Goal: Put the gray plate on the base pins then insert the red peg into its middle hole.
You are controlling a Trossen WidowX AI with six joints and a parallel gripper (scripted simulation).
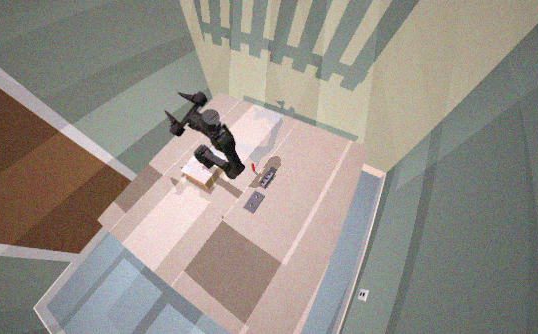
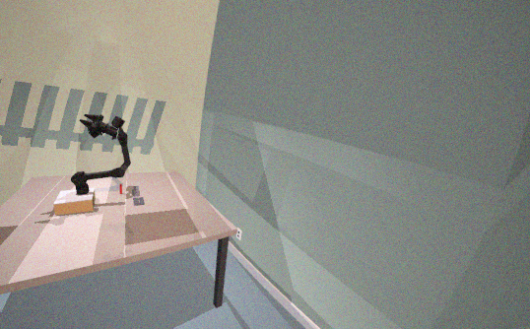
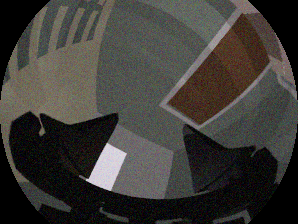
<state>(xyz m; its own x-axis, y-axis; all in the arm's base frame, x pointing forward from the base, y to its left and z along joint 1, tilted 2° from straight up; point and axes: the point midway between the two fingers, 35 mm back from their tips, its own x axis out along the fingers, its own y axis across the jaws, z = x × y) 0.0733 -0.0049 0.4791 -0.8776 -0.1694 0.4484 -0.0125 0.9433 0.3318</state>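
My gripper tip is now 300 mm short of the gray plate, 170 mm to the right of it and 540 mm above it. From my gripper tip the other things lie so: red peg 190 mm ahead, 180 mm to the left, 540 mm below.
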